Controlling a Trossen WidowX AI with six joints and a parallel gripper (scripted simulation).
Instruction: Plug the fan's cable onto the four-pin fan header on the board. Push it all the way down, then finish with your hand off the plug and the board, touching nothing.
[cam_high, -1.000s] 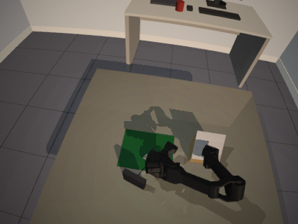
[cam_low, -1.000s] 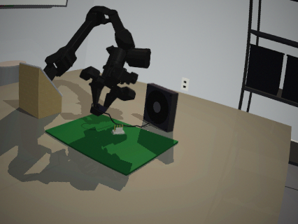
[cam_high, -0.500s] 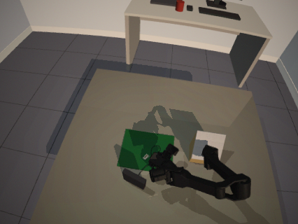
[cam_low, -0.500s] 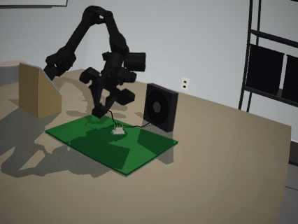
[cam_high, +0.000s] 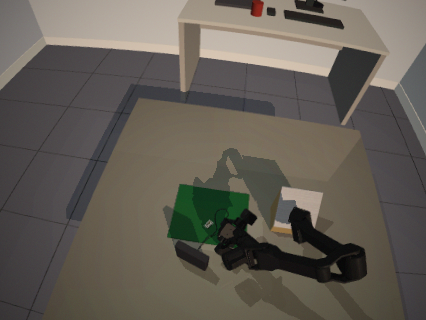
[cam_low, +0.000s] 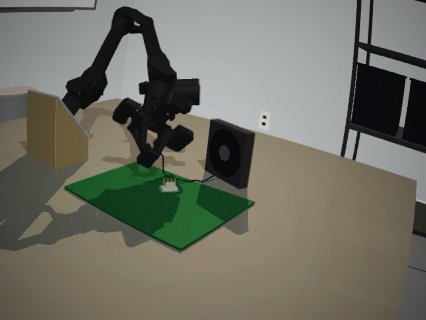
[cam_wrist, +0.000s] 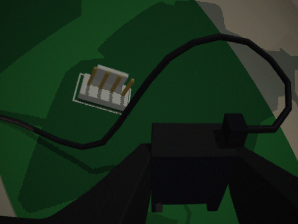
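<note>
The green board is 60 mm ahead of my gripper tip, 40 mm to the right of it and 70 mm below it. Round my gripper tip: black fan: 70 mm ahead, 150 mm to the left; black plug: 10 mm behind, 10 mm below.
</note>
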